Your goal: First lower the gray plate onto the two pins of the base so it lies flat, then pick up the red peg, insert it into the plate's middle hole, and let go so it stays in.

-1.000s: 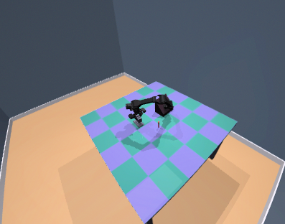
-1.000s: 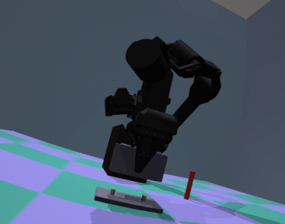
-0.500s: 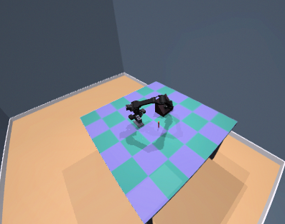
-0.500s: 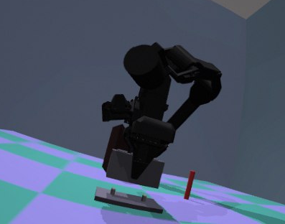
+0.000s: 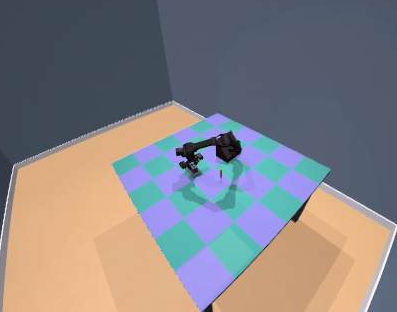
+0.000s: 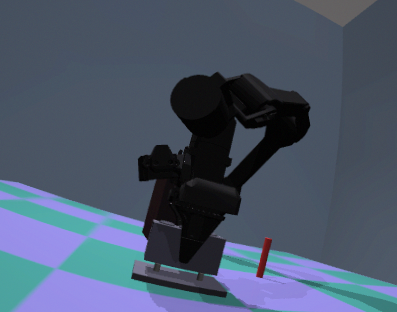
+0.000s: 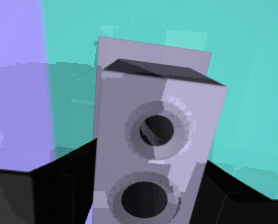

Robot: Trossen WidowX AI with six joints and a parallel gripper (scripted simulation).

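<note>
Now: the gray plate 3 cm above my gripper tip. Also, from my gripper tip: red peg 21 cm to the left, 10 cm behind, 1 cm above; base 2 cm below.
</note>
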